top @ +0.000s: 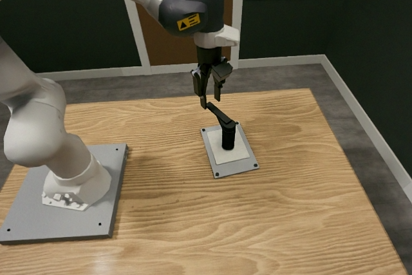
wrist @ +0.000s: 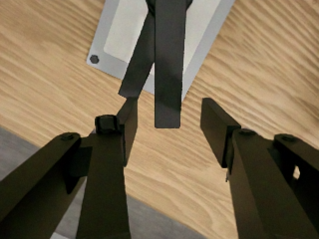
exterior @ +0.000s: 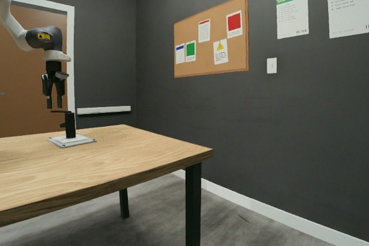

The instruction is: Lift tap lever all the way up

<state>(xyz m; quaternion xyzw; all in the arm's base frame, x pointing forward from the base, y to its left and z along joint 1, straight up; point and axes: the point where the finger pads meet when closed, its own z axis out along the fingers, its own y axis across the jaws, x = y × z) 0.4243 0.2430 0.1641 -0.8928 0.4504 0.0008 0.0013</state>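
My gripper is now 2 cm short of the lever, 3 cm to the left of it and 5 cm above it. Round my hand: tap (4 cm ahead, 6 cm to the right, 9 cm below).
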